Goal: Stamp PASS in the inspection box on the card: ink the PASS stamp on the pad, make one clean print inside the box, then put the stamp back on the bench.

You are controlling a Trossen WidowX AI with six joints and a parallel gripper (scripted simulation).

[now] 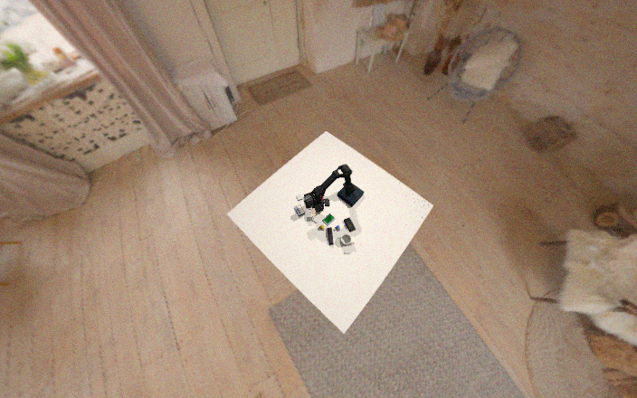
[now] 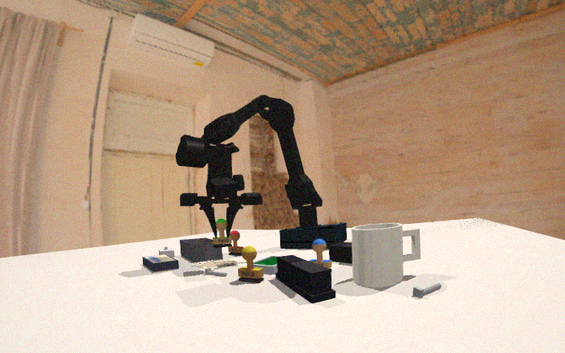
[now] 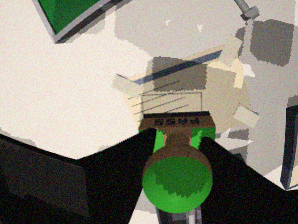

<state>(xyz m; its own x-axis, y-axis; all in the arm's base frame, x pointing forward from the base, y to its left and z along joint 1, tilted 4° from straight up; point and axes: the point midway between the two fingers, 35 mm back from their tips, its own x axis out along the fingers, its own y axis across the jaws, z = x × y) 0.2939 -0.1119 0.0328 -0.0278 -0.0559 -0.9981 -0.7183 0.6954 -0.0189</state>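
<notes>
My gripper tip is 60 mm above the cream card and 10 mm short of it. From my gripper tip the other things lie so: green ink pad (130 mm to the left, 60 mm below); then grey box (100 mm to the right, 50 mm below, 40 mm behind); then red-knobbed stamp (100 mm behind, 40 mm below, 30 mm to the right).
</notes>
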